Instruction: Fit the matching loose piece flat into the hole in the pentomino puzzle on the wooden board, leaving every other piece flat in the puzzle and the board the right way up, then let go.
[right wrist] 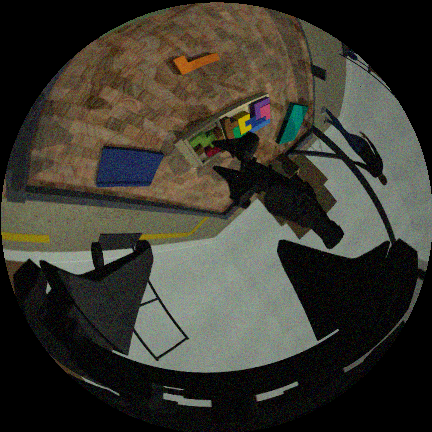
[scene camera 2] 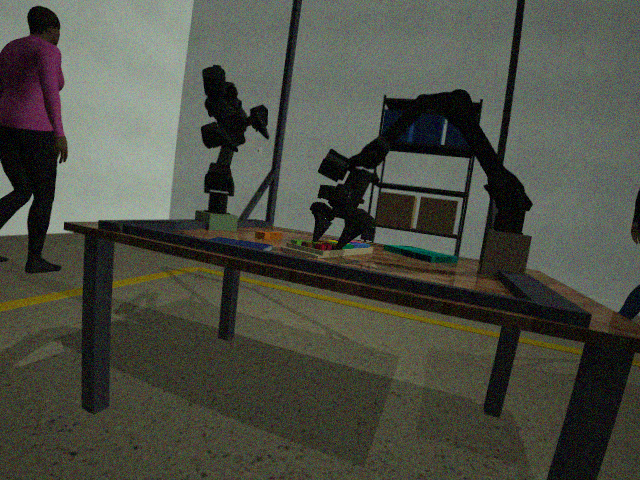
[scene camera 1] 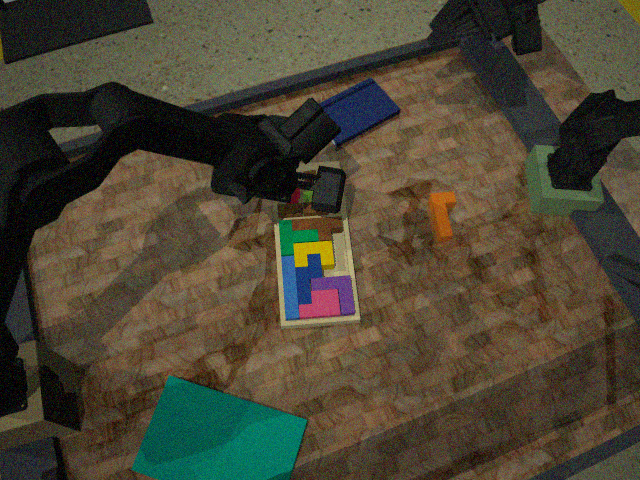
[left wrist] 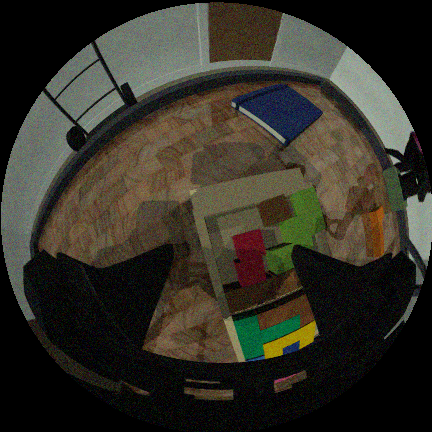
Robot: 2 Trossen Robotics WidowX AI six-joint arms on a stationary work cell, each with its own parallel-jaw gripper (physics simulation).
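Pixels of known places: left gripper, between the fingertips: [right wrist: 212, 155] [scene camera 2: 325, 245] [left wrist: 235, 251]; right gripper, between the fingertips: [right wrist: 215, 251] [scene camera 2: 253, 144] [scene camera 1: 429, 34]; left arm's base, origin of its link: [right wrist: 292, 177] [scene camera 2: 508, 232]; right arm's base, origin of its link: [scene camera 2: 216, 213] [scene camera 1: 569, 172] [left wrist: 402, 186].
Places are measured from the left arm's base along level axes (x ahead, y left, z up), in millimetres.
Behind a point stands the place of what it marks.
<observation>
The wooden board [scene camera 1: 320, 324] @(y -1, x 405, z -106 mm) [left wrist: 250, 187] @(y 260, x 457, z -110 mm) [right wrist: 186, 152] @(y 258, x 472, z -110 mm) lies on the table. Its lower part in scene camera 1 holds green, brown, yellow, blue, purple and pink pieces, with a pale hole [scene camera 1: 339, 253] @(y 98, x 467, z -110 mm) at the right side. Its upper part holds a red piece [left wrist: 250, 257] @(y 212, x 426, z -90 mm), a lime piece [left wrist: 302, 215] @(y 218, x 480, z -90 mm) and a brown piece [left wrist: 274, 210] @(y 233, x 458, z -91 mm). An orange piece [scene camera 1: 440, 219] @(y 102, x 634, z -96 mm) [scene camera 2: 268, 235] @(y 136, x 633, z -104 mm) [left wrist: 375, 232] @(y 116, x 630, z -106 mm) [right wrist: 197, 63] @(y 116, x 639, z -96 mm) lies on the table to the right. My left gripper [left wrist: 235, 251] @(y 221, x 418, z -91 mm) [scene camera 2: 328, 242] @(y 221, x 418, z -91 mm) is open and empty, low over the board's upper part, partly hiding it. My right gripper [right wrist: 215, 251] @(y 262, x 632, z 135 mm) is open and empty, raised away from the board.
A dark blue book [scene camera 1: 361, 111] @(y 342, x 588, z -104 mm) [left wrist: 282, 112] @(y 331, x 553, z -104 mm) [right wrist: 129, 167] @(y 345, x 578, z -104 mm) lies beyond the board. A teal flat object [scene camera 1: 222, 428] @(y -102, x 239, z -98 mm) [scene camera 2: 421, 253] @(y -44, x 217, z -98 mm) [right wrist: 294, 122] @(y -125, x 240, z -98 mm) lies near the front in scene camera 1. The right arm stands on a pale green block [scene camera 1: 573, 198] @(y 63, x 839, z -65 mm) [scene camera 2: 222, 221] @(y 130, x 810, z -87 mm). Dark rails edge the table.
</observation>
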